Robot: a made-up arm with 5 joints. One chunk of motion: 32 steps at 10 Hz.
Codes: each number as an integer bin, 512 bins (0 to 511) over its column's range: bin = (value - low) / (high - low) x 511, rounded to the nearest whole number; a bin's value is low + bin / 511 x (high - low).
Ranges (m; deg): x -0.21..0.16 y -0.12..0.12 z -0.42..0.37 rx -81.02..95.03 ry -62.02..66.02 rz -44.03..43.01
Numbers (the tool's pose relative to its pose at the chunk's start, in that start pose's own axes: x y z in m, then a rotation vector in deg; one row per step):
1: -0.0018 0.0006 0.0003 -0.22 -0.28 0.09
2: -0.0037 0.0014 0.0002 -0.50 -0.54 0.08
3: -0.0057 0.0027 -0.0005 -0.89 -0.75 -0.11
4: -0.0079 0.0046 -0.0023 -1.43 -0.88 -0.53
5: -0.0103 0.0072 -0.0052 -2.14 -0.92 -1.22
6: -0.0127 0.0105 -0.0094 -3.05 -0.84 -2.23
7: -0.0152 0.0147 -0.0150 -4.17 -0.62 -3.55
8: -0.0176 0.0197 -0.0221 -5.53 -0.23 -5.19
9: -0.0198 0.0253 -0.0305 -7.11 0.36 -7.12
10: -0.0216 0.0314 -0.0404 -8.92 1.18 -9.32
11: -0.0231 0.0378 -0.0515 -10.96 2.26 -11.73
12: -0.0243 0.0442 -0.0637 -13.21 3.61 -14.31
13: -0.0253 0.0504 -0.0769 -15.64 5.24 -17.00
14: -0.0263 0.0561 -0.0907 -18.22 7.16 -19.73
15: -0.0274 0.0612 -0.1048 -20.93 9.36 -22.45
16: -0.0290 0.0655 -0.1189 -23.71 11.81 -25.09
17: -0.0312 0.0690 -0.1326 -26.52 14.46 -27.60
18: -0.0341 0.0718 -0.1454 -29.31 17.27 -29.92
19: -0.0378 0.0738 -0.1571 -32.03 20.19 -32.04
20: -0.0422 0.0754 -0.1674 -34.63 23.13 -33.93
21: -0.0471 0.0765 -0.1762 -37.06 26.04 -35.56
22: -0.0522 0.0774 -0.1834 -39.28 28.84 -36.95
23: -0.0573 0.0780 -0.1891 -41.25 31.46 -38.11
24: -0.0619 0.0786 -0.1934 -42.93 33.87 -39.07
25: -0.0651 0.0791 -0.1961 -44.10 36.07 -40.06
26: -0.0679 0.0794 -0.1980 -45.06 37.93 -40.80
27: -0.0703 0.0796 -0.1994 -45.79 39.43 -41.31
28: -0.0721 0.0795 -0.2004 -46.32 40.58 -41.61
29: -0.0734 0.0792 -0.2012 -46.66 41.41 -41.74
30: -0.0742 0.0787 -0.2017 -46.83 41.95 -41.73
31: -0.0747 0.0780 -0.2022 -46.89 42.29 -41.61
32: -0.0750 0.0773 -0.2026 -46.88 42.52 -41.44
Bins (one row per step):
1: 288 257 272 235 246 259
2: 285 258 272 234 245 259
3: 282 261 271 233 245 258
4: 279 265 270 231 244 255
5: 276 271 268 229 244 251
6: 272 278 266 226 244 245
7: 269 287 262 223 245 238
8: 266 297 257 219 247 228
9: 263 309 252 215 249 217
10: 260 322 246 209 252 204
11: 258 336 238 203 257 190
12: 256 350 230 197 262 174
13: 255 363 222 190 268 159
14: 254 375 213 182 276 143
15: 252 386 204 174 285 127
16: 250 395 195 166 295 111
17: 247 402 186 158 305 96
18: 243 408 178 150 316 83
19: 238 413 170 142 328 70
20: 232 416 163 135 340 59
21: 225 418 158 128 351 50
22: 218 420 153 121 363 42
23: 211 422 149 115 373 35
24: 205 423 147 111 383 29
25: 200 424 145 107 391 23
26: 196 425 144 104 399 19
27: 193 425 143 102 405 16
28: 190 425 142 101 409 14
29: 189 424 142 100 413 13
30: 188 423 141 99 415 14
31: 187 422 141 99 416 14
32: 186 420 141 99 417 15

